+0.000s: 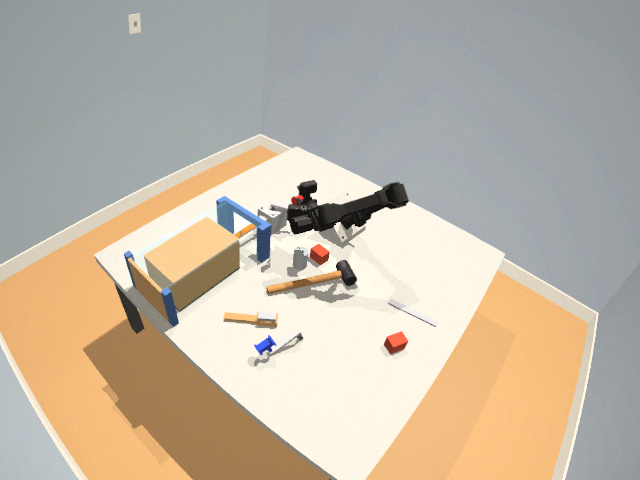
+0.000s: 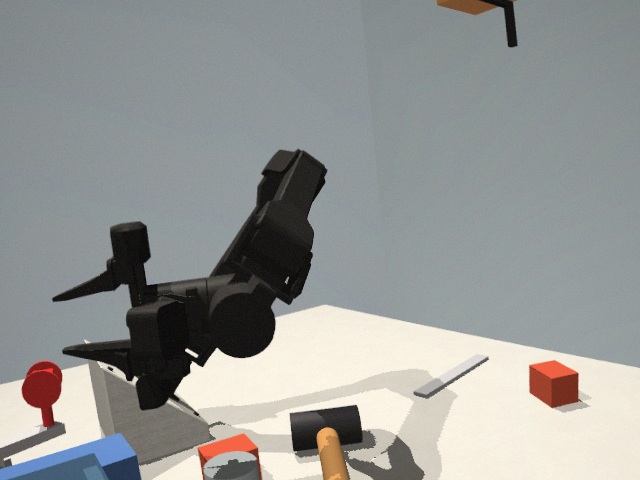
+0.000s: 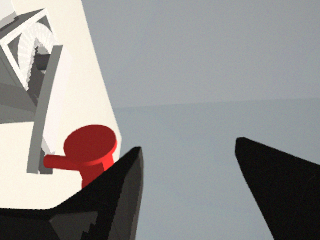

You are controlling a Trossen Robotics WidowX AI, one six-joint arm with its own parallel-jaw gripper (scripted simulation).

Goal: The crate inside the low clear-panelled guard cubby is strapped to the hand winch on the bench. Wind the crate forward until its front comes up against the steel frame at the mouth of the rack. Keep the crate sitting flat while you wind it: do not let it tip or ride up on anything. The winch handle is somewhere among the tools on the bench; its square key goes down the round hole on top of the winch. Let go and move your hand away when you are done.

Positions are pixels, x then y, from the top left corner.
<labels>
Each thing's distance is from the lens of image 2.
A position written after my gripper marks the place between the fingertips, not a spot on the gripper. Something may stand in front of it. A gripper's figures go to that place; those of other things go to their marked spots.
my gripper [image 2: 58, 325]: 56 cm
grey metal strip [image 2: 432, 387]: 83 cm
red cube [image 2: 553, 383]: 77 cm
</labels>
